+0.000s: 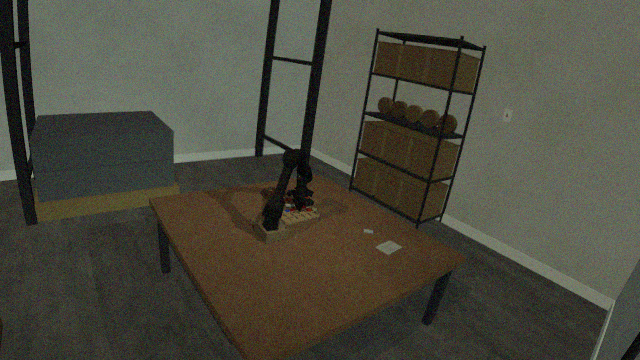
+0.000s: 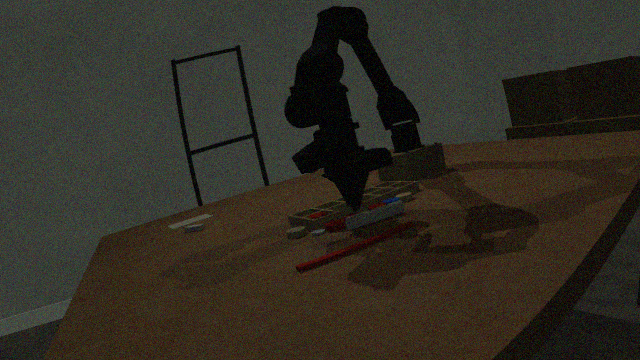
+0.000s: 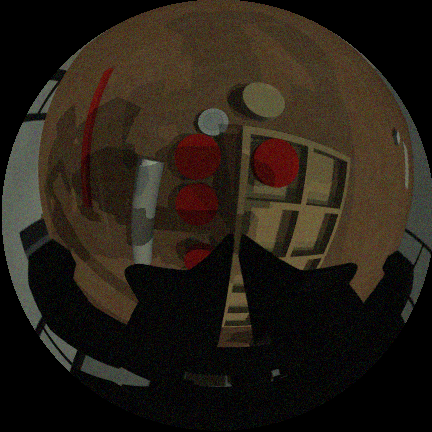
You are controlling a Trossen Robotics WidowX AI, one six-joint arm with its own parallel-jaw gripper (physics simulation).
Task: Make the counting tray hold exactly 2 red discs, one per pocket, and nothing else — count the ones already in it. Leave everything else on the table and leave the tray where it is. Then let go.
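The beige counting tray (image 1: 300, 217) (image 2: 296, 221) (image 3: 243, 165) sits by the robot base. One red disc (image 2: 317, 215) (image 3: 276, 163) lies face up in its end pocket. My gripper (image 1: 300, 208) (image 2: 355, 208) (image 3: 234, 238) is low over the tray's long side wall, its tips close together with that wall between them. Beside the tray, outside that wall, are a red disc (image 2: 335, 225) (image 3: 197, 156), a second red disc (image 3: 196, 204) and a third red disc (image 3: 198, 258), partly hidden by a finger. The fingers hide some of the pockets.
A grey disc (image 2: 318, 232) (image 3: 213, 121) and a beige disc (image 2: 296, 232) (image 3: 263, 100) lie near the tray's end. A blue disc (image 2: 391, 200) continues the row. A white cylinder (image 2: 375, 215) (image 3: 145, 210) and a red rod (image 2: 350, 249) (image 3: 86, 160) lie alongside. A white sheet (image 1: 389, 247) lies farther off.
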